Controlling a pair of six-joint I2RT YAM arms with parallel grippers.
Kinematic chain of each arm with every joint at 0, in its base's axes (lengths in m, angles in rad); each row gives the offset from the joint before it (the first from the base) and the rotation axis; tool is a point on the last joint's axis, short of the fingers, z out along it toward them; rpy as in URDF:
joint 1: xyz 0 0 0.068 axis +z
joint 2: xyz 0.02 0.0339 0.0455 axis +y
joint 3: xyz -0.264 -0.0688 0 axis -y
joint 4: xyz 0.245 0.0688 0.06 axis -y
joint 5: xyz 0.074 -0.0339 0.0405 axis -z
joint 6: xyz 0.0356 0 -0.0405 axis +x
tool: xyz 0 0 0 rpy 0 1.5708 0
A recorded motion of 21 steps. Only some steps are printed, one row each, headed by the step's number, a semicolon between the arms.
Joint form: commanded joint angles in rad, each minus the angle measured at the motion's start. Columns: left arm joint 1, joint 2, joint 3, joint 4, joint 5, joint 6; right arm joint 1, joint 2, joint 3, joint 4, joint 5, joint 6.
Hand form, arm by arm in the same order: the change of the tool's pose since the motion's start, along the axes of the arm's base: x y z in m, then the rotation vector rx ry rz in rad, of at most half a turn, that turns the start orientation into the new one. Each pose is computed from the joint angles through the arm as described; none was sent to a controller.
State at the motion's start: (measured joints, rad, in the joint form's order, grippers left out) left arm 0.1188 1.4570 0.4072 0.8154 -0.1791 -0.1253; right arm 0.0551 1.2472 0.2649 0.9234 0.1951 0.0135
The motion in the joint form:
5: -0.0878 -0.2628 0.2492 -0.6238 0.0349 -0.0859; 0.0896 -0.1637 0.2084 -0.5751 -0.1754 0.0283
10: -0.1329 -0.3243 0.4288 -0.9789 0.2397 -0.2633; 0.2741 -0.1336 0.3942 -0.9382 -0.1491 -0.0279
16: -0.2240 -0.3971 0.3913 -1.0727 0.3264 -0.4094; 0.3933 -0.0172 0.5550 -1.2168 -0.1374 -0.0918
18: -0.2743 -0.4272 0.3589 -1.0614 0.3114 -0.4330; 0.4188 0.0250 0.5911 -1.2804 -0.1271 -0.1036
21: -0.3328 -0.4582 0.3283 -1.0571 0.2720 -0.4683; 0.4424 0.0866 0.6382 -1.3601 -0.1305 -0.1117
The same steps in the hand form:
5: -0.0009 -0.0249 0.0801 -0.0984 0.0908 -0.0968; 0.0043 0.0277 0.0403 0.0358 0.2043 0.2582
10: -0.0095 -0.0441 0.1218 -0.3406 0.1907 -0.2659; 0.0041 0.0727 0.0603 -0.0673 0.4104 0.4224
16: -0.0313 -0.0685 0.1165 -0.5065 0.2691 -0.3664; 0.0080 0.1067 0.0619 -0.1984 0.6329 0.5432
18: -0.0393 -0.0788 0.1127 -0.5160 0.2697 -0.3945; 0.0098 0.1148 0.0582 -0.2350 0.6985 0.5611
21: -0.0482 -0.0893 0.1089 -0.5267 0.2708 -0.4027; 0.0134 0.1241 0.0519 -0.2682 0.7895 0.5878

